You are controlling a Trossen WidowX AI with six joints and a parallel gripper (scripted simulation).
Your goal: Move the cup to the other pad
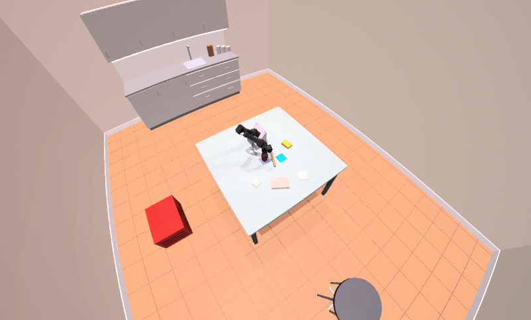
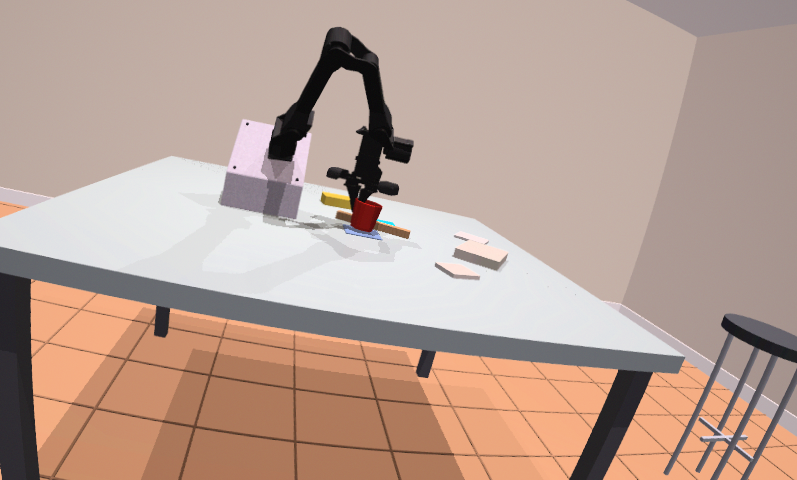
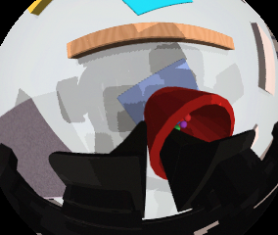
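My gripper tip is 140 mm to the right of the cyan pad, 120 mm short of it and 50 mm above it. The rest, counted from my gripper tip: red cup (20 mm to the right, 20 mm ahead); then orange stick (70 mm ahead, 60 mm to the left, 40 mm below); then pale blue pad (50 mm below, 30 mm ahead, 20 mm to the right).
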